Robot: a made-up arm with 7 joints. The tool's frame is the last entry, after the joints. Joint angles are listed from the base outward.
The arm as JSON. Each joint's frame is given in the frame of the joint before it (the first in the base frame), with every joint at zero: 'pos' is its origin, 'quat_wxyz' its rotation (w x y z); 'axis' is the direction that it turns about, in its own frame. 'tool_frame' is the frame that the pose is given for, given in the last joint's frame.
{
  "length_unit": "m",
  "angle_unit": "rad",
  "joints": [
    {
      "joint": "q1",
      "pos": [
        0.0,
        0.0,
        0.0
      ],
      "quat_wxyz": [
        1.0,
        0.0,
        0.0,
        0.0
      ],
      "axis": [
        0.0,
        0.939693,
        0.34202
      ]
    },
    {
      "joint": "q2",
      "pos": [
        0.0,
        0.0,
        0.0
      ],
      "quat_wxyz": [
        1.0,
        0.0,
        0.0,
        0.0
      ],
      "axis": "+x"
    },
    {
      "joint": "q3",
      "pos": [
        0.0,
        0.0,
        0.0
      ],
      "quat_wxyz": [
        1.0,
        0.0,
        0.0,
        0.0
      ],
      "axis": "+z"
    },
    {
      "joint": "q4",
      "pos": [
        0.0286,
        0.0,
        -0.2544
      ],
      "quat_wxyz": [
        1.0,
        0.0,
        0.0,
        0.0
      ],
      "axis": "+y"
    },
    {
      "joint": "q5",
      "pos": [
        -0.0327,
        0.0,
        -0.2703
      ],
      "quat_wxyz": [
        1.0,
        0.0,
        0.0,
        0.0
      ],
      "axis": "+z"
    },
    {
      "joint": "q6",
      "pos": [
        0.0,
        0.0,
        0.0
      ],
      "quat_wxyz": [
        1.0,
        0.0,
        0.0,
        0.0
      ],
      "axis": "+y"
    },
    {
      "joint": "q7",
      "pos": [
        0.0,
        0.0,
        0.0
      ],
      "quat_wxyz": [
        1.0,
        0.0,
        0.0,
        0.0
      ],
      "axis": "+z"
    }
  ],
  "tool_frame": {
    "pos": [
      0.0,
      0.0,
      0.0
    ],
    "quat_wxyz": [
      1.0,
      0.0,
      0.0,
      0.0
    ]
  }
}
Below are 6 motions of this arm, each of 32 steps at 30 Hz.
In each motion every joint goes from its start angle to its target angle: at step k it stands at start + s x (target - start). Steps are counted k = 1, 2, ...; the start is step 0. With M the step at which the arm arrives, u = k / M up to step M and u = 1 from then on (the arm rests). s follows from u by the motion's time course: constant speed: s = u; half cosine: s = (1 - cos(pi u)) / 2; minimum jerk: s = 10 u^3 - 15 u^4 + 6 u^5.
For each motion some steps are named. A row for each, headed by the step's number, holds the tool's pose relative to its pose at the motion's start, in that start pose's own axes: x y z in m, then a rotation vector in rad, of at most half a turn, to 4 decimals.
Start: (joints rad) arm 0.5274 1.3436 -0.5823 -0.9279 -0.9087 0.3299 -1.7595
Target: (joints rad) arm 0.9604 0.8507 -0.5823 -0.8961 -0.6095 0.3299 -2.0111
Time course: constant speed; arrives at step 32
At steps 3, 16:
3: 0.0119 0.0267 0.0078 0.0555 -0.0371 0.0118
16: 0.0631 0.1347 0.0634 0.2886 -0.2139 0.0675

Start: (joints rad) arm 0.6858 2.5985 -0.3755 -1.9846 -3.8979 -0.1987 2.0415
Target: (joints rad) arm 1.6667 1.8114 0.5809 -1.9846 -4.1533 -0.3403 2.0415
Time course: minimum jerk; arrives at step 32
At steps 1, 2, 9, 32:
1: 0.0000 0.0001 -0.0001 0.0002 0.0002 0.0001
2: 0.0000 0.0005 -0.0005 0.0013 0.0014 0.0007
9: 0.0018 0.0286 -0.0245 0.0672 0.0840 0.0517
32: 0.0856 0.1222 -0.0341 -0.0942 0.2475 0.4902

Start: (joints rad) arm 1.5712 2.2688 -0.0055 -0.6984 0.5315 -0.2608 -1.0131
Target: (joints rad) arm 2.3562 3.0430 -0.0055 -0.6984 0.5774 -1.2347 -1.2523
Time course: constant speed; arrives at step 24
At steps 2, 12, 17, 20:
2: 0.0010 0.0220 -0.0092 0.0768 -0.0797 -0.0994
12: 0.0626 0.1351 -0.0593 0.4775 -0.5711 -0.5251
17: 0.1275 0.1852 -0.0776 0.6912 -0.8660 -0.6767
20: 0.1755 0.2108 -0.0831 0.8242 -1.0555 -0.7419

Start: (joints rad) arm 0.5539 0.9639 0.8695 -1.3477 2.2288 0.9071 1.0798
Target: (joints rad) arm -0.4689 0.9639 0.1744 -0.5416 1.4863 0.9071 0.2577
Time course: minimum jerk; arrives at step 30
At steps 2, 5, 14, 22, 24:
2: 0.0004 0.0003 -0.0006 0.0005 -0.0008 -0.0017
5: 0.0050 0.0034 -0.0079 0.0072 -0.0098 -0.0225
14: 0.0325 0.0379 -0.1090 0.1721 -0.0878 -0.3308
22: 0.0061 0.0526 -0.2163 0.4496 -0.0929 -0.8014
24: -0.0016 0.0518 -0.2295 0.4927 -0.0889 -0.8802

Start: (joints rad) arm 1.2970 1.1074 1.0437 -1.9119 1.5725 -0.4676 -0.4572
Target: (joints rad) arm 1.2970 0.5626 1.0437 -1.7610 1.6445 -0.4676 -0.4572
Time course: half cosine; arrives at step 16
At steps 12, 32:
12: -0.0312 0.0775 0.1575 0.5750 0.1920 0.0172
32: -0.0340 0.0823 0.1892 0.6738 0.2245 0.0209

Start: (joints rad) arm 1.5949 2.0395 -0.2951 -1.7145 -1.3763 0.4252 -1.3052
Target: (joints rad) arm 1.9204 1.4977 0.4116 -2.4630 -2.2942 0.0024 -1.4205
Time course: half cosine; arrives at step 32
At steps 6, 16, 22, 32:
6: -0.0182 0.0113 -0.0032 0.0322 0.0865 -0.0138
16: -0.1025 0.0334 0.0055 0.0342 0.4552 -0.1761
22: -0.1463 0.0254 0.0307 -0.0836 0.5986 -0.3672
32: -0.1731 0.0131 0.0596 -0.2185 0.6301 -0.5599

